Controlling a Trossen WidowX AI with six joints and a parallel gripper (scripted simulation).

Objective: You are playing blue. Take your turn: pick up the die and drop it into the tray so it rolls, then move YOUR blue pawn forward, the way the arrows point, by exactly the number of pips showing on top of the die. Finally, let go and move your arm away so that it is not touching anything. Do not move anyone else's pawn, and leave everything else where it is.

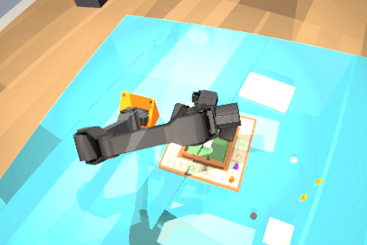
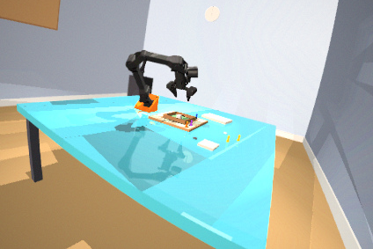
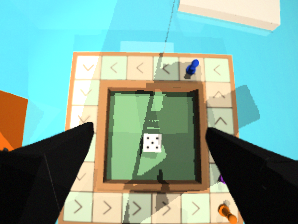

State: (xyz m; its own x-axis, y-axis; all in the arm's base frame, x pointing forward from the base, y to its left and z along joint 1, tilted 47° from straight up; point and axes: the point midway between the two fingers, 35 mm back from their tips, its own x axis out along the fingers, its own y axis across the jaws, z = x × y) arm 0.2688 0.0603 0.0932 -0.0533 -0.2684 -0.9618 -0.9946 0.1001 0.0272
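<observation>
The blue pawn lies 110 mm to the left of my gripper tip, 110 mm below it and 70 mm ahead of it. The rest, counted from my gripper tip: green tray (130 mm below); then purple pawn (120 mm ahead, 110 mm below, 70 mm to the right); then white die (110 mm below, 10 mm to the right).
</observation>
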